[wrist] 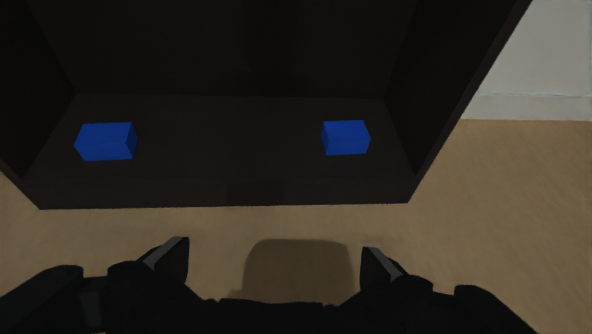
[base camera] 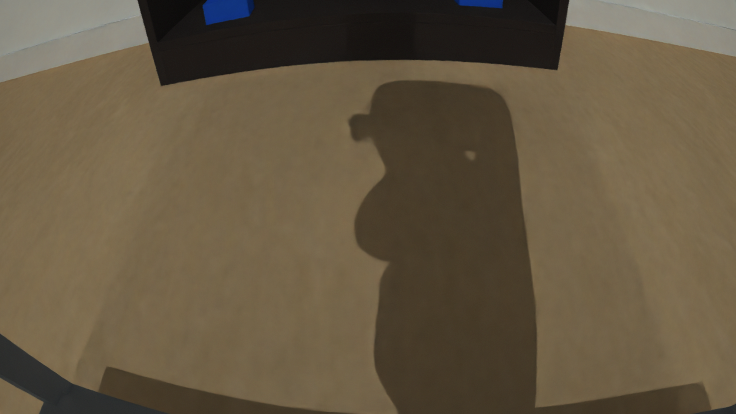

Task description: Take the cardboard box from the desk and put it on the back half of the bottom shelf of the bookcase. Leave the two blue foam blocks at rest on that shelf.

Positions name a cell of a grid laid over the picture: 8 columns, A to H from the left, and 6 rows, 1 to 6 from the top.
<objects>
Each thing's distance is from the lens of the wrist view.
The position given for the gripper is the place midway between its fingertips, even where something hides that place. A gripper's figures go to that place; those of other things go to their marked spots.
gripper (wrist: D5): 16 cm
dark bookcase (wrist: D2): 78 cm
</objects>
